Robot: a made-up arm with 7 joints. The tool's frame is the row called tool.
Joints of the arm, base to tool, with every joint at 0 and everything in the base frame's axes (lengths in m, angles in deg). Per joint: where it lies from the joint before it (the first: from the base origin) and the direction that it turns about. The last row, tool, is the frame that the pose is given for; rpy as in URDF.
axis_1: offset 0.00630 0.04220 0.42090 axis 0 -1 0
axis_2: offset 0.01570 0.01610 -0.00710 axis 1 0 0
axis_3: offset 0.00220 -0.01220 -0.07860 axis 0 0 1
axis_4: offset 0.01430 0.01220 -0.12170 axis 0 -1 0
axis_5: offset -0.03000 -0.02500 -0.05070 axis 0 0 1
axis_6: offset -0.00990 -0.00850 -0.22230 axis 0 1 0
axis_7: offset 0.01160 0.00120 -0.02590 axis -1 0 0
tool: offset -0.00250 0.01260 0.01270 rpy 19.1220 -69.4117 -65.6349
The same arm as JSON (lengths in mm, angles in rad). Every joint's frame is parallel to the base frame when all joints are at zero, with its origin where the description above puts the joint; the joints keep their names.
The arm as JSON. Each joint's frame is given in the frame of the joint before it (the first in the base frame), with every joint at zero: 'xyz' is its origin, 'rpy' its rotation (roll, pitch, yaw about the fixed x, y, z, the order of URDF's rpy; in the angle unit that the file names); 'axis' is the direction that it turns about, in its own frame. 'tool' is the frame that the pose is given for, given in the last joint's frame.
{
  "units": {
    "length": "mm",
    "angle": "rad"
  },
  "joints": [
    {
      "name": "axis_1",
      "type": "revolute",
      "origin": {
        "xyz": [
          6.3,
          42.2,
          420.9
        ],
        "rpy": [
          0.0,
          0.0,
          0.0
        ]
      },
      "axis": [
        0.0,
        -1.0,
        0.0
      ]
    },
    {
      "name": "axis_2",
      "type": "revolute",
      "origin": {
        "xyz": [
          15.7,
          16.1,
          -7.1
        ],
        "rpy": [
          0.0,
          0.0,
          0.0
        ]
      },
      "axis": [
        1.0,
        0.0,
        0.0
      ]
    },
    {
      "name": "axis_3",
      "type": "revolute",
      "origin": {
        "xyz": [
          2.2,
          -12.2,
          -78.6
        ],
        "rpy": [
          0.0,
          0.0,
          0.0
        ]
      },
      "axis": [
        0.0,
        0.0,
        1.0
      ]
    },
    {
      "name": "axis_4",
      "type": "revolute",
      "origin": {
        "xyz": [
          14.3,
          12.2,
          -121.7
        ],
        "rpy": [
          0.0,
          0.0,
          0.0
        ]
      },
      "axis": [
        0.0,
        -1.0,
        0.0
      ]
    },
    {
      "name": "axis_5",
      "type": "revolute",
      "origin": {
        "xyz": [
          -30.0,
          -25.0,
          -50.7
        ],
        "rpy": [
          0.0,
          0.0,
          0.0
        ]
      },
      "axis": [
        0.0,
        0.0,
        1.0
      ]
    },
    {
      "name": "axis_6",
      "type": "revolute",
      "origin": {
        "xyz": [
          -9.9,
          -8.5,
          -222.3
        ],
        "rpy": [
          0.0,
          0.0,
          0.0
        ]
      },
      "axis": [
        0.0,
        1.0,
        0.0
      ]
    },
    {
      "name": "axis_7",
      "type": "revolute",
      "origin": {
        "xyz": [
          11.6,
          1.2,
          -25.9
        ],
        "rpy": [
          0.0,
          0.0,
          0.0
        ]
      },
      "axis": [
        -1.0,
        0.0,
        0.0
      ]
    }
  ],
  "tool": {
    "origin": {
      "xyz": [
        -2.5,
        12.6,
        12.7
      ],
      "rpy": [
        0.3337,
        -1.2115,
        -1.1455
      ]
    }
  }
}

